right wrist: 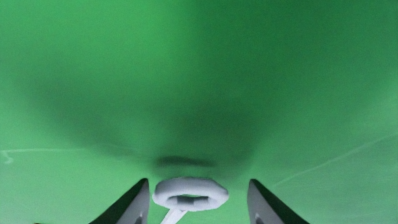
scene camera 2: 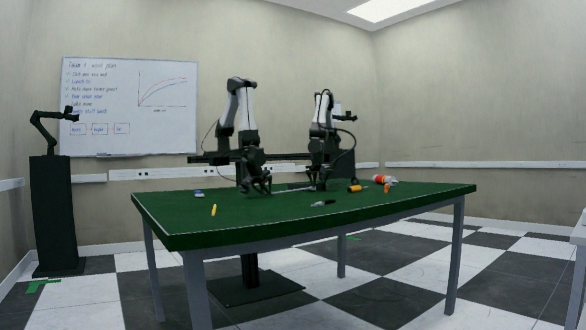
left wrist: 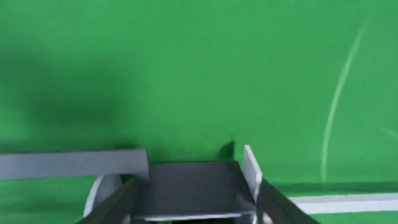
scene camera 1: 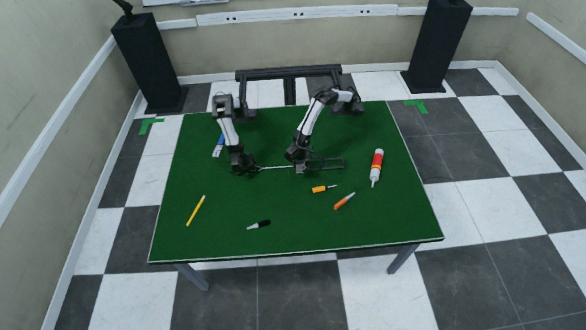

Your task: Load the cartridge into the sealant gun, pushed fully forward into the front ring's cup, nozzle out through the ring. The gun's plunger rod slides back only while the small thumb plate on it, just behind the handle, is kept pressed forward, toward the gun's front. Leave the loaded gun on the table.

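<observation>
A sealant gun [left wrist: 202, 185] is visible in the robot's scene, and with it the left gripper [left wrist: 196, 187] and the right gripper [right wrist: 198, 188].
</observation>
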